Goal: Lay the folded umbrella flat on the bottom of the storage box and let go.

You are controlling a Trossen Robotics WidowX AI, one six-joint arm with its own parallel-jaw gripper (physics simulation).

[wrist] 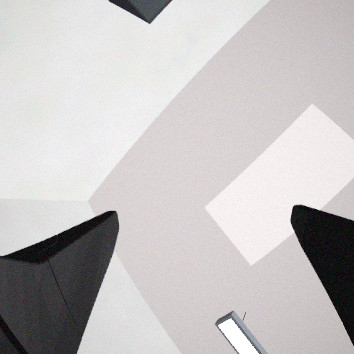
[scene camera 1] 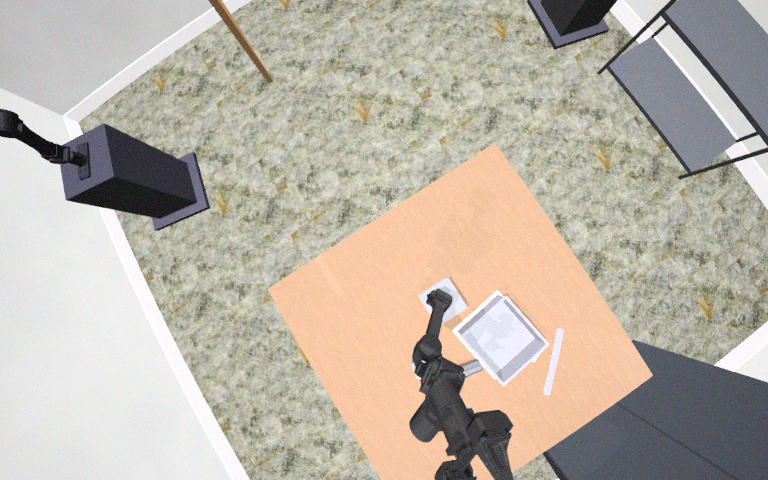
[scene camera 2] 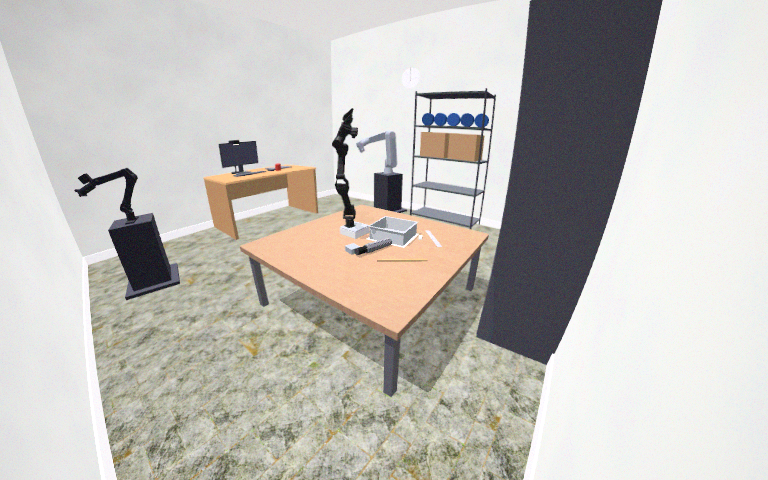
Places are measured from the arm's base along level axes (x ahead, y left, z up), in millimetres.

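Pixels of known places: gripper, fingertip midpoint: [wrist: 206, 217] [scene camera 2: 352, 111]; arm's base, origin of the base link: [scene camera 1: 436, 299] [scene camera 2: 349, 225].
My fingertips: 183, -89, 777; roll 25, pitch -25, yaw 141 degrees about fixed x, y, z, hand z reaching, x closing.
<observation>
For each thing: its top centre in the pictures, then the offset to it from my fingertips, as dx, dy, dz. Level surfaces: height alone.
- folded umbrella, middle of its top: [scene camera 1: 453, 379] [scene camera 2: 374, 241] +159, +34, -775
- storage box, middle of its top: [scene camera 1: 504, 340] [scene camera 2: 393, 223] +72, +290, -737
- small pale block, middle of its top: [scene camera 2: 352, 246] +82, -78, -798
- white strip, middle of its top: [scene camera 1: 553, 361] [scene camera 2: 433, 237] +279, +487, -832
- thin wooden stick, middle of its top: [scene camera 2: 402, 259] +378, +67, -822
- table, its level: dz -834
The folded umbrella [scene camera 1: 471, 368] [scene camera 2: 378, 246], grey and ribbed with a dark end, lies on the table outside the storage box, close to its side. The arm hides part of it in the first scene view. The storage box [scene camera 1: 524, 363] [scene camera 2: 385, 234] is an open-topped grey box; its pale bottom shows with faint shadows in the first scene view. My gripper [wrist: 206, 217] is open, with nothing between its fingers. It is raised high above the table and points up; the ceiling and walls show past the fingers in the wrist view. The umbrella and box do not show there.
A small pale block [scene camera 2: 352, 248] is at the umbrella's dark end. A white strip [scene camera 1: 553, 362] [scene camera 2: 433, 238] lies beyond the box. A thin wooden stick [scene camera 2: 402, 260] lies on the table [scene camera 1: 362, 294] [scene camera 2: 317, 266]. The arm's pale base [scene camera 2: 353, 230] stands beside the box.
</observation>
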